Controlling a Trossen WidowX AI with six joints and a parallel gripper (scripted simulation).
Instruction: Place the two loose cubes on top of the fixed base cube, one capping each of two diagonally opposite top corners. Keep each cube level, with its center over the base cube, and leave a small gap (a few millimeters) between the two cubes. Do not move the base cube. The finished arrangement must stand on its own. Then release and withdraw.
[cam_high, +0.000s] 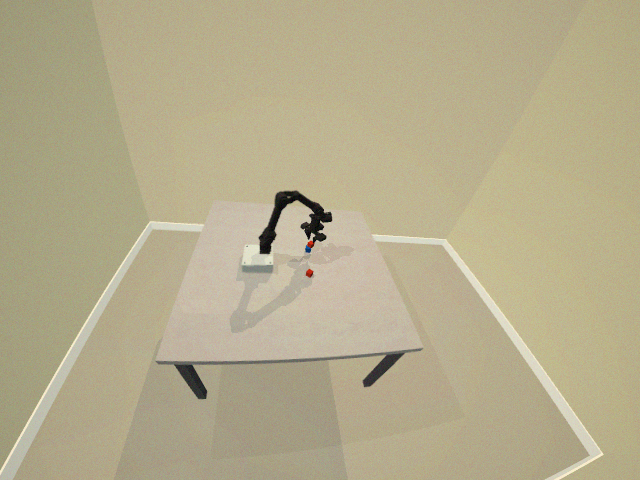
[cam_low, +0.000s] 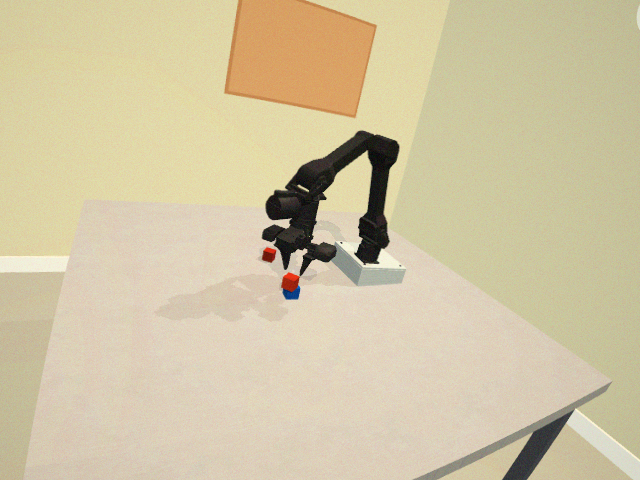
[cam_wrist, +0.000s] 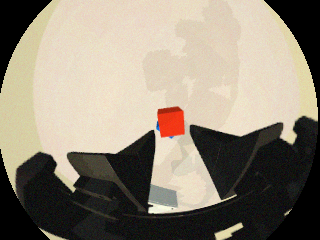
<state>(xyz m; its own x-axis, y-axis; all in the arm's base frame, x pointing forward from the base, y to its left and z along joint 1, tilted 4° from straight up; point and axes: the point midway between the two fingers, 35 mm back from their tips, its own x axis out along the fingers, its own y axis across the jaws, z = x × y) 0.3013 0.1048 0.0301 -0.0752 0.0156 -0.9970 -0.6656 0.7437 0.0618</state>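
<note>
The blue cube is 60 mm below my gripper tip, 10 mm to the right of it and 10 mm behind it.
</note>
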